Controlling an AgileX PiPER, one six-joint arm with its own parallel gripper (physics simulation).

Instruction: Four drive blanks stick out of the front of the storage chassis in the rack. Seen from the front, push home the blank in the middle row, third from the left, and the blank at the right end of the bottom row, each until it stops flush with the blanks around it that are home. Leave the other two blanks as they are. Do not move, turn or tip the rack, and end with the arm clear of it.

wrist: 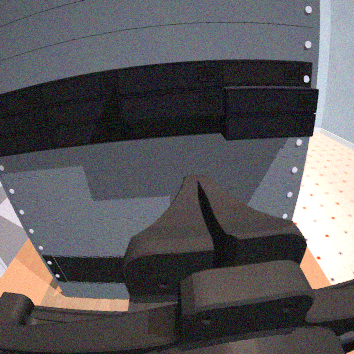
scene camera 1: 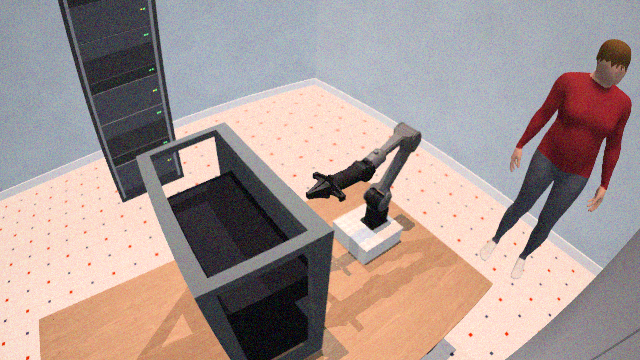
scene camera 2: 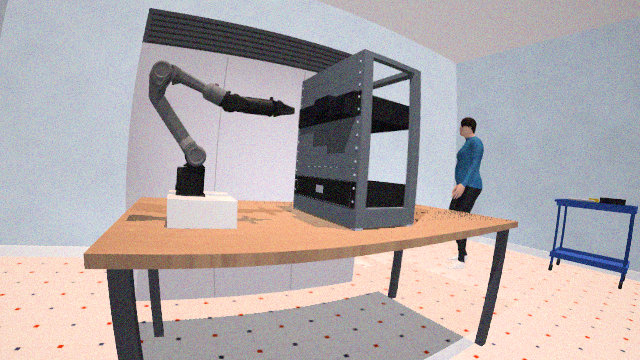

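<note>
The rack [scene camera 1: 272,177] [scene camera 2: 364,150] stands upright on the table. Its dark storage chassis [scene camera 1: 235,200] [scene camera 2: 350,106] sits in the upper part. In the wrist view, the middle-row blank at the right end [wrist: 270,102] and the bottom-row blank at the right end [wrist: 270,125] stick out clearly. The third-column blanks, top [wrist: 170,79] and middle [wrist: 170,104], seem to stick out too, but their depth is hard to judge. My gripper [scene camera 1: 310,194] [scene camera 2: 293,110] [wrist: 195,189] is shut and empty. Its tips are apart from the rack, in front of it, and show below the chassis in the wrist view.
A second black unit [scene camera 2: 340,194] sits low in the rack. The arm's white base block [scene camera 1: 367,240] [scene camera 2: 201,211] stands on the wooden table [scene camera 1: 440,280] [scene camera 2: 270,245]. A tall server cabinet [scene camera 1: 177,167], a blue cart [scene camera 2: 595,203] and two people [scene camera 1: 592,120] [scene camera 2: 467,155] are away from the table.
</note>
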